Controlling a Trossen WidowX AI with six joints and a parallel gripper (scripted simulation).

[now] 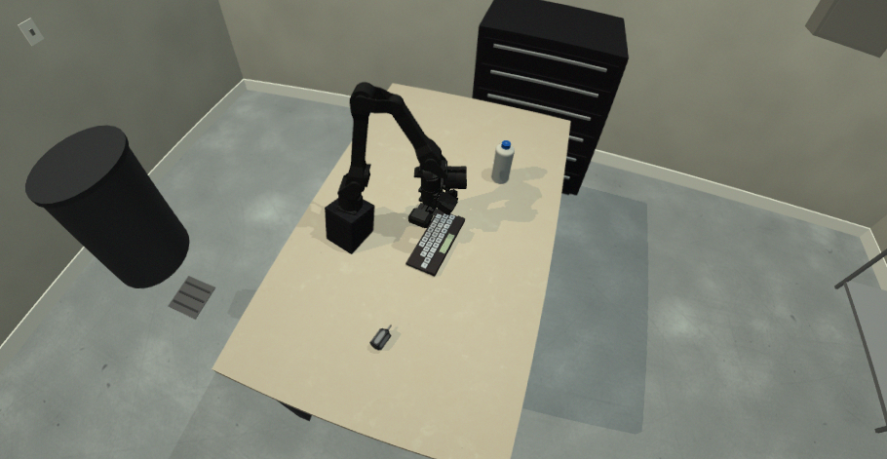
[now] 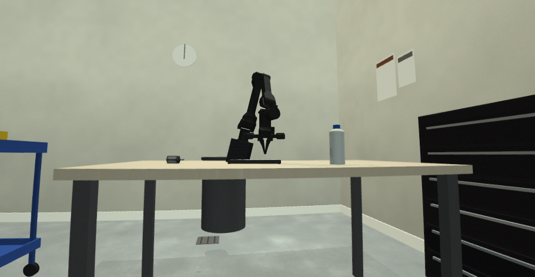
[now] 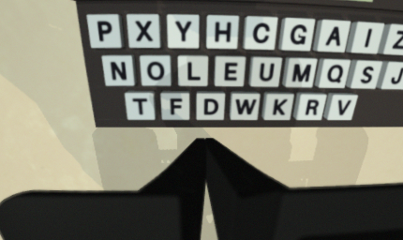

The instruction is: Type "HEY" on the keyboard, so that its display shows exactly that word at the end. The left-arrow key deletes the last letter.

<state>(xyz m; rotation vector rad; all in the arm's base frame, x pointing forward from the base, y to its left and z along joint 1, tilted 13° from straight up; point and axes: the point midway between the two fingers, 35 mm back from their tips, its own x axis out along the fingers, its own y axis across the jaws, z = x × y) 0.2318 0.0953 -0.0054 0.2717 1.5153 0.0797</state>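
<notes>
Now: the left-arrow key 16 cm to the right of my hand, 6 cm below it and 3 cm ahead of it.
</notes>
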